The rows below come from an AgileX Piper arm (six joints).
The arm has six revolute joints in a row. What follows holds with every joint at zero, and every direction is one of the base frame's. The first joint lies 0.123 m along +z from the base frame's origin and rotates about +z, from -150 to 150 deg. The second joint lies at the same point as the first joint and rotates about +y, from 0 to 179.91 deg. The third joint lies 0.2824 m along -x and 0.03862 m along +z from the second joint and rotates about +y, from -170 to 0 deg. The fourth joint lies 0.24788 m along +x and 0.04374 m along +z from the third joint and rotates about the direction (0.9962, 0, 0.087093), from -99.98 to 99.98 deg. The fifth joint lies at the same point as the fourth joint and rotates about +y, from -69.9 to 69.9 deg. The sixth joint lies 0.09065 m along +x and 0.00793 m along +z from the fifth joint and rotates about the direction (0.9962, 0, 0.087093), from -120 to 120 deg. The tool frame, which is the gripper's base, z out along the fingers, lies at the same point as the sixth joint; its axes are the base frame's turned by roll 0, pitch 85.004 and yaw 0 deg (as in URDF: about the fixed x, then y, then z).
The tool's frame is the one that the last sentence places.
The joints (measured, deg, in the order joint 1, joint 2, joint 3, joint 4, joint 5, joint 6), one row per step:
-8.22, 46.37, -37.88, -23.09, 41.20, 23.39
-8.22, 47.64, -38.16, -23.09, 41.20, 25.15
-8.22, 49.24, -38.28, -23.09, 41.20, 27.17
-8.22, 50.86, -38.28, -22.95, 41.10, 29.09
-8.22, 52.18, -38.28, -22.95, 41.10, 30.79
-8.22, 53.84, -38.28, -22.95, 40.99, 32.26
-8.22, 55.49, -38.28, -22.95, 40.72, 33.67
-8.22, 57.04, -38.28, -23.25, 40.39, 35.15
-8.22, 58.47, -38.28, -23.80, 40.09, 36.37
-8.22, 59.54, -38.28, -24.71, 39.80, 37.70
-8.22, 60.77, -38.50, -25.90, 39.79, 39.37
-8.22, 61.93, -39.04, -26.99, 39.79, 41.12
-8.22, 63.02, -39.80, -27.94, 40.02, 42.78
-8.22, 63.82, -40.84, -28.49, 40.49, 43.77
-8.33, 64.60, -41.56, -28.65, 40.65, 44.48
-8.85, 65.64, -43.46, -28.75, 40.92, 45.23
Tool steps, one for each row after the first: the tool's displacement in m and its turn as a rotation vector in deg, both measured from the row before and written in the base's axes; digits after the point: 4 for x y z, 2 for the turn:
0.0042, -0.0006, -0.0018, 1.31, 0.35, -1.16
0.0050, -0.0007, -0.0037, 1.52, 0.75, -1.36
0.0049, -0.0005, -0.0045, 1.58, 0.82, -1.30
0.0038, -0.0005, -0.0038, 1.24, 0.71, -1.20
0.0048, -0.0006, -0.0048, 1.11, 1.03, -1.02
0.0048, -0.0006, -0.0048, 1.04, 0.90, -0.94
0.0045, -0.0008, -0.0045, 0.75, 0.77, -0.92
0.0040, -0.0010, -0.0041, 0.34, 0.80, -0.68
0.0030, -0.0011, -0.0029, -0.01, 0.46, -0.66
0.0035, -0.0016, -0.0025, -0.11, 0.57, -0.95
0.0040, -0.0016, -0.0007, -0.04, 0.13, -1.03
0.0040, -0.0016, 0.0004, -0.01, 0.05, -1.10
0.0036, -0.0013, 0.0024, -0.07, -0.12, -0.81
0.0032, -0.0011, 0.0009, 0.21, -0.05, -0.69
0.0058, -0.0031, 0.0058, 0.15, -0.89, -1.19

